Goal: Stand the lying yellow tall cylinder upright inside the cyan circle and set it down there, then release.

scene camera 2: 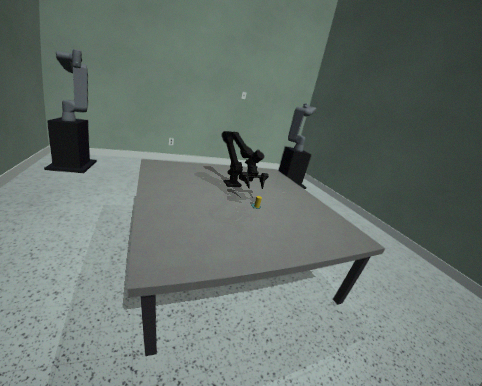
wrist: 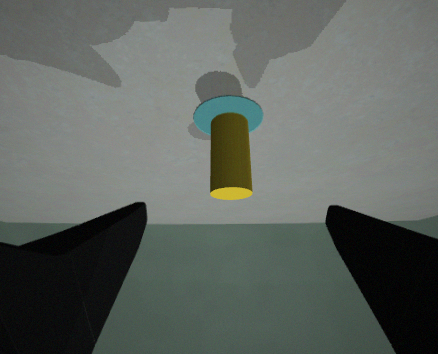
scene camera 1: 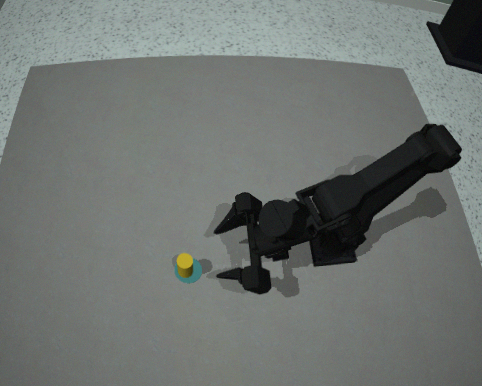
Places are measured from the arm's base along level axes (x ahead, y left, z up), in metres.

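Pixels of known places: gripper, fingertip midpoint: [scene camera 2: 255, 188] [wrist: 237, 212] [scene camera 1: 216, 254]; arm's base, link origin: [scene camera 2: 233, 182] [scene camera 1: 334, 243].
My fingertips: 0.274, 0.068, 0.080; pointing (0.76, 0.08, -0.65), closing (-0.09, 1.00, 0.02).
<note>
For each thing: its top centre in the pictures, then the offset to it from my fingertips, as dx, dy, dz. "*": a spot on its surface instead. Level surfaces: height alone.
- yellow tall cylinder, top centre: [wrist: 231, 194] [scene camera 1: 184, 260] [scene camera 2: 259, 197] +0.061, +0.008, -0.029
- cyan circle, surface spot: [wrist: 227, 104] [scene camera 1: 197, 269] * +0.035, +0.002, -0.094
- grey table, surface height: dz -0.095
The yellow tall cylinder [scene camera 1: 185, 267] [scene camera 2: 258, 202] [wrist: 230, 155] stands upright on the cyan circle [scene camera 1: 197, 271] [scene camera 2: 253, 205] [wrist: 227, 104]. Its base appears within the circle's outline, with cyan showing on both sides of it in the wrist view; part of the circle is hidden behind the cylinder. My gripper [scene camera 1: 216, 254] [scene camera 2: 255, 187] [wrist: 237, 212] is wide open and empty. It is apart from the cylinder, back toward the arm's base, with neither finger touching it.
The grey table [scene camera 1: 100, 150] [scene camera 2: 200, 240] carries my black arm, whose base is behind the gripper. Off the table, a black pedestal [scene camera 2: 70, 145] with a grey arm stands at the left in scene camera 2, and another pedestal [scene camera 2: 295, 167] with a grey arm at the right.
</note>
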